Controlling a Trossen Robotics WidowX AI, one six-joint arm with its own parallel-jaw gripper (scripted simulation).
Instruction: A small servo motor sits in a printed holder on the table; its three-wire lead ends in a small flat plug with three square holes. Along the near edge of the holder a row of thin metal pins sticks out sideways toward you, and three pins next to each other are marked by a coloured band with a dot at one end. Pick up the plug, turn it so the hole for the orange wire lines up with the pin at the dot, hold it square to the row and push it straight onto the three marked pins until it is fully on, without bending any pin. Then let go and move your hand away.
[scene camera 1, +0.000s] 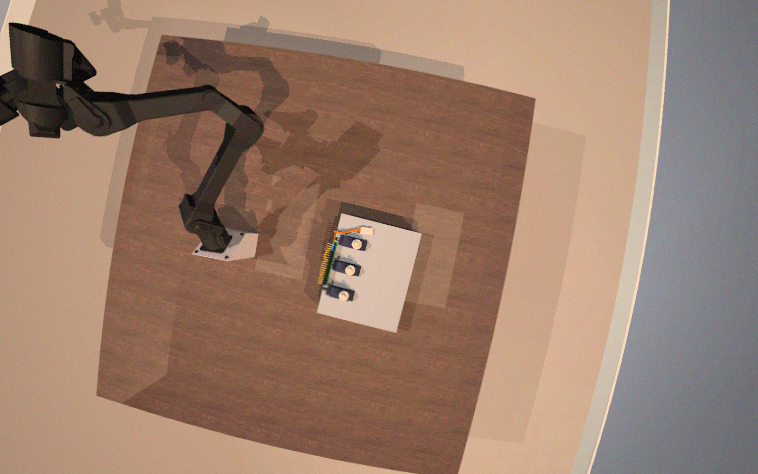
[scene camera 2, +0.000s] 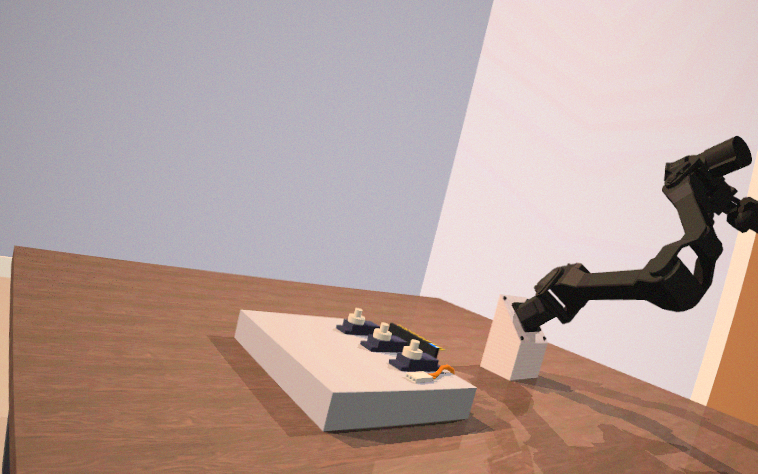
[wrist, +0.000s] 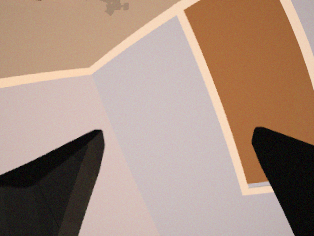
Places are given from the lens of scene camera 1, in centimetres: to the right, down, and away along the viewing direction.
holder (scene camera 1: 380, 290): 0, 16, 77
